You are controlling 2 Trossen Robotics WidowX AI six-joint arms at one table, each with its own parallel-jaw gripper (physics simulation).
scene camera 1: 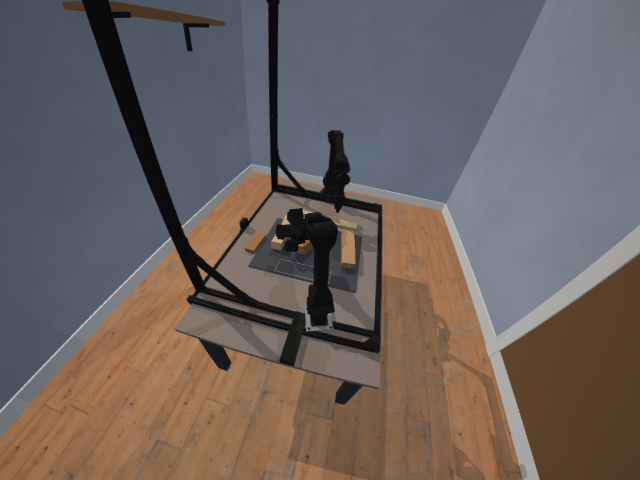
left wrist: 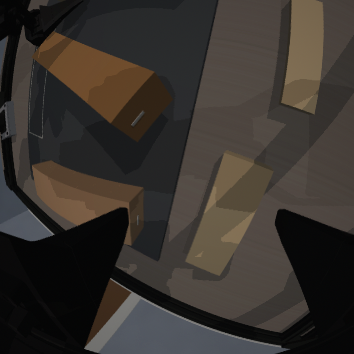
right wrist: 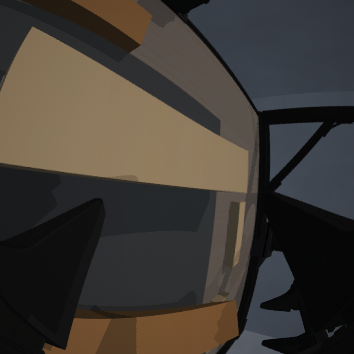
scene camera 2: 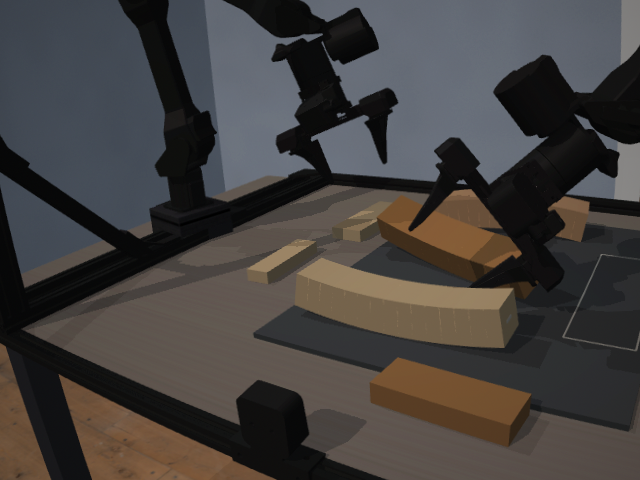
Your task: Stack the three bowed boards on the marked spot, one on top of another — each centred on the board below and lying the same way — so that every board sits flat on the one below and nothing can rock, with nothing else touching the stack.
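Frame: origin at the left arm's base, x right, y up, z back, level; metres.
Seen in the pictures: left gripper, fingertip midpoint: (scene camera 1: 336,210) (left wrist: 205,217) (right wrist: 260,322) (scene camera 2: 358,173); right gripper, fingertip midpoint: (right wrist: 185,203) (scene camera 2: 436,263); left arm's base, link origin: (right wrist: 272,240) (scene camera 2: 188,205); right arm's base, link origin: (scene camera 1: 318,318) (left wrist: 2,121).
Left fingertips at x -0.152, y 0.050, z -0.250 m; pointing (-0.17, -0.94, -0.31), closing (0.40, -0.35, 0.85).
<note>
Pixels of each thing's top centre, then the offset from my left fingertips to it. Level surfaces: height alone.
- pale bowed board, top centre: (right wrist: 201,150) (scene camera 2: 398,280) (scene camera 1: 283,227) dx +0.195, dy -0.044, dz -0.237 m
- straight orange block, top centre: (scene camera 2: 449,388) (scene camera 1: 255,241) dx +0.281, dy -0.080, dz -0.364 m
- dark mat, surface height: dy -0.096 m
A pale bowed board (scene camera 1: 277,242) (scene camera 2: 403,304) (right wrist: 125,125), an orange-brown one (scene camera 2: 444,242) (left wrist: 100,80) (right wrist: 170,327) and a light brown one (scene camera 1: 347,248) (scene camera 2: 576,222) (left wrist: 75,202) lie apart. The orange-brown board lies skewed between the others. The outlined spot (scene camera 1: 301,276) (scene camera 2: 582,296) (left wrist: 36,135) holds no board. My right gripper (scene camera 2: 440,257) (right wrist: 185,203) is open and empty, low by the pale and orange-brown boards; its arm hides part of them in scene camera 1. My left gripper (scene camera 2: 357,170) (left wrist: 205,217) is open and empty, above the table's far side in scene camera 1.
A straight orange block (scene camera 1: 255,241) (scene camera 2: 449,400) lies beside the dark mat (scene camera 1: 263,261) (scene camera 2: 330,346) (left wrist: 190,30). Two smaller pale pieces, one (scene camera 2: 281,260) (left wrist: 302,55) and another (scene camera 2: 361,222) (left wrist: 230,212), lie off the mat. A dark post (scene camera 2: 271,413) stands at the table edge.
</note>
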